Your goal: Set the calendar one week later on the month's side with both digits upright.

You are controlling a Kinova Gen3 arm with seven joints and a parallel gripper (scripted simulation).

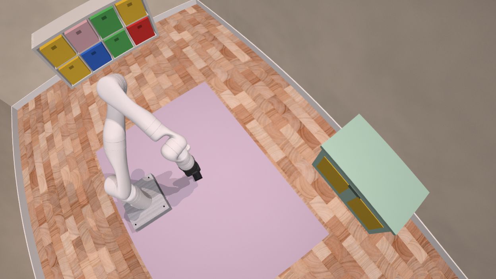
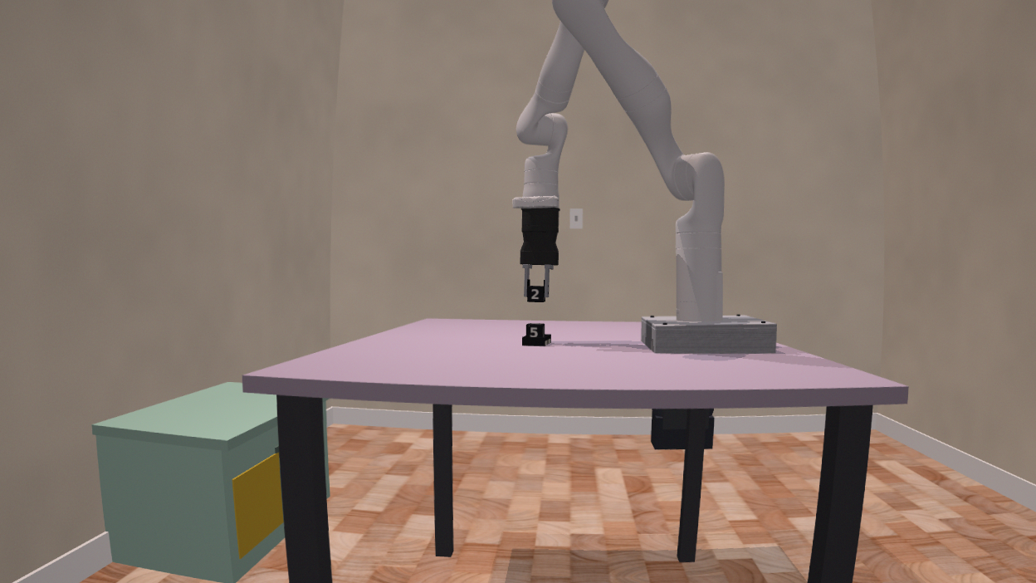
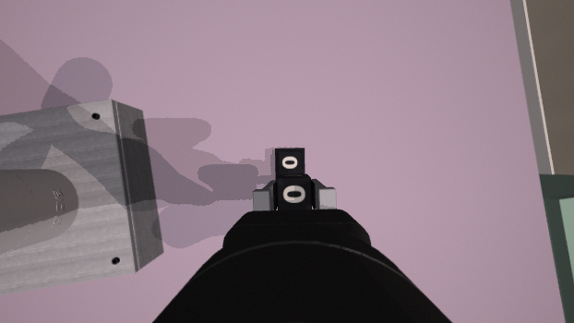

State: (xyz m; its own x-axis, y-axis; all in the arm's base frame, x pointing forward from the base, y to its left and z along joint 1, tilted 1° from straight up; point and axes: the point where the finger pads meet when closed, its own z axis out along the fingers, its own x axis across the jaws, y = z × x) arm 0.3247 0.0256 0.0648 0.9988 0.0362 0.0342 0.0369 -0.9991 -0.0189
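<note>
Right now the black calendar tray is 10 mm behind my hand, 10 mm to the left of it and 100 mm below it. Round my hand: cube 10 mm below.
</note>
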